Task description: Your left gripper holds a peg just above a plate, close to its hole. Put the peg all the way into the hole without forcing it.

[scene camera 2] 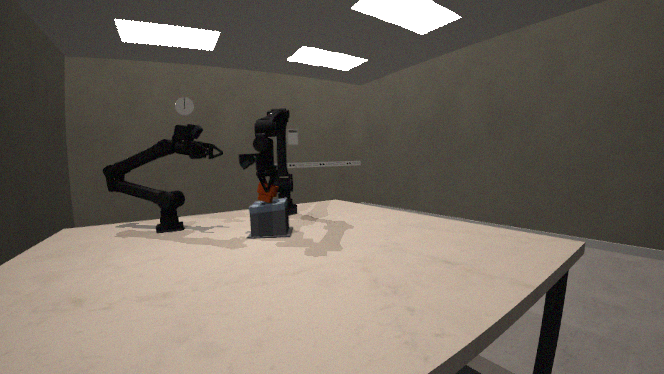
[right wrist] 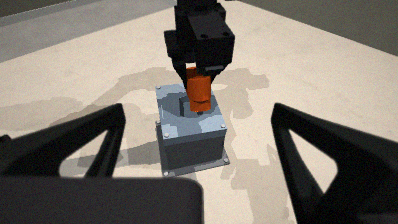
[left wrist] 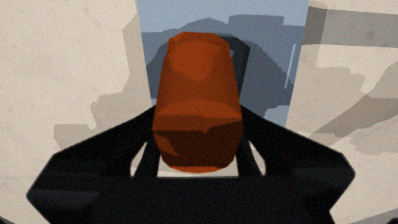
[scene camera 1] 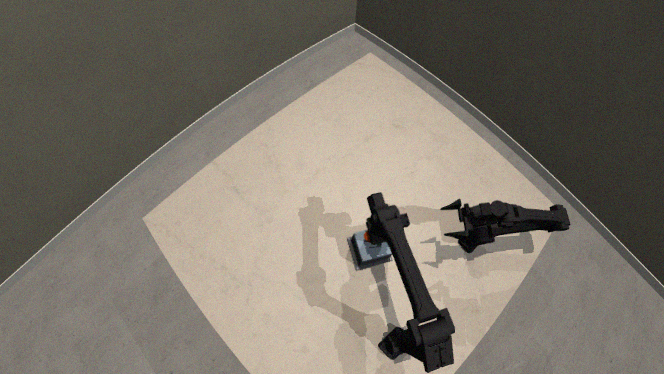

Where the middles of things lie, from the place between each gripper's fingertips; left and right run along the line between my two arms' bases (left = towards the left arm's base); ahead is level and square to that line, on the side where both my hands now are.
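Labels:
The blue-grey plate (left wrist: 265, 66) has my left hand 7 cm above it, and the hand is also 2 cm past the plate and 1 cm to the right of it. The orange peg (left wrist: 197, 125) is 2 cm below my left hand.
For my right hand, the orange peg is 160 mm to the left of it, 170 mm below it and 170 mm ahead of it. The blue-grey plate, counted from my right hand as well, is 230 mm below, 170 mm to the left and 150 mm ahead.

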